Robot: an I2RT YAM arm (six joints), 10 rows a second.
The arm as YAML. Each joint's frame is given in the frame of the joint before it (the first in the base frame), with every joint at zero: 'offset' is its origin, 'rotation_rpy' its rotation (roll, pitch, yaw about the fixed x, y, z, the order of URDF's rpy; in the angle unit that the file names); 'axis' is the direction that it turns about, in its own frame. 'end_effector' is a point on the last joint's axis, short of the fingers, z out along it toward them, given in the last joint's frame.
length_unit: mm
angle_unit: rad
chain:
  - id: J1
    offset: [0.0, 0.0, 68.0]
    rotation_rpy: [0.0, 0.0, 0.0]
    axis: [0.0, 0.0, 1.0]
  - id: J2
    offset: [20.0, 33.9, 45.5]
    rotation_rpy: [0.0, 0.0, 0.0]
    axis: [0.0, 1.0, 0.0]
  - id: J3
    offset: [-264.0, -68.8, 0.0]
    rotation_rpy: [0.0, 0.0, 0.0]
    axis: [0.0, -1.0, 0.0]
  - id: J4
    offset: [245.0, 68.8, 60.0]
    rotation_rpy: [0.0, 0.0, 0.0]
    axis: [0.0, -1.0, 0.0]
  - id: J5
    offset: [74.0, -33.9, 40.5]
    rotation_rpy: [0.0, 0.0, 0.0]
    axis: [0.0, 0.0, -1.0]
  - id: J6
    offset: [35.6, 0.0, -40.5]
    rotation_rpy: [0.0, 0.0, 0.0]
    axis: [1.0, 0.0, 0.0]
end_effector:
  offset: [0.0, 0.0, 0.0]
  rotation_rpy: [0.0, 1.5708, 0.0]
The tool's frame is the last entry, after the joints.
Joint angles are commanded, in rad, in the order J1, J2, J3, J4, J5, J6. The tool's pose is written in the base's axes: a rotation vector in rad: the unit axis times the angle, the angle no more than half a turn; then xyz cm. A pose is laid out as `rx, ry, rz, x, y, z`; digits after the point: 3 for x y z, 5 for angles.
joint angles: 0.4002, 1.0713, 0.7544, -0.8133, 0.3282, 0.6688
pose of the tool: 0.44346, 2.56247, -0.07386, 18.036, 6.384, 22.850
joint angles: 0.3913, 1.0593, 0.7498, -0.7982, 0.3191, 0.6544
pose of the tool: 0.43631, 2.54983, -0.05605, 18.042, 6.236, 22.979
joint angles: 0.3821, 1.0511, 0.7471, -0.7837, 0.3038, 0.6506
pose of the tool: 0.44103, 2.53965, -0.02960, 18.099, 6.125, 23.094
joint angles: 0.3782, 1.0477, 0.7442, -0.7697, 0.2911, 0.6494
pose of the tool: 0.44219, 2.53305, -0.00717, 18.169, 6.120, 23.124
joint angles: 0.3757, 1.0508, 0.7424, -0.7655, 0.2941, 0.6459
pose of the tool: 0.44163, 2.53236, -0.01333, 18.239, 6.085, 23.041
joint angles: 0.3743, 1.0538, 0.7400, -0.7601, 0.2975, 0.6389
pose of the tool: 0.43539, 2.53188, -0.02039, 18.305, 6.069, 22.947
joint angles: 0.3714, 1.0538, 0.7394, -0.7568, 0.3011, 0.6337
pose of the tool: 0.43355, 2.52824, -0.02578, 18.348, 6.013, 22.949
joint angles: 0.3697, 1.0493, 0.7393, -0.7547, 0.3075, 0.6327
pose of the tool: 0.43646, 2.51917, -0.02980, 18.332, 5.948, 23.041
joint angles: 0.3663, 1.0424, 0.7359, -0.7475, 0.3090, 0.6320
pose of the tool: 0.44091, 2.50849, -0.02601, 18.306, 5.863, 23.096
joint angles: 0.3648, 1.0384, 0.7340, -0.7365, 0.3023, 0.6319
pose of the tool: 0.44166, 2.50008, -0.01040, 18.342, 5.870, 23.159
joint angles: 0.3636, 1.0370, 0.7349, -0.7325, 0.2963, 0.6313
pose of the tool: 0.44111, 2.49740, -0.00017, 18.373, 5.879, 23.228
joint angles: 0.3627, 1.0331, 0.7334, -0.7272, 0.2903, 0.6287
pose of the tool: 0.43771, 2.49394, 0.01026, 18.362, 5.878, 23.273
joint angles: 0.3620, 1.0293, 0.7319, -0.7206, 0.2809, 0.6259
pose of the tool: 0.43282, 2.49108, 0.02527, 18.359, 5.897, 23.322
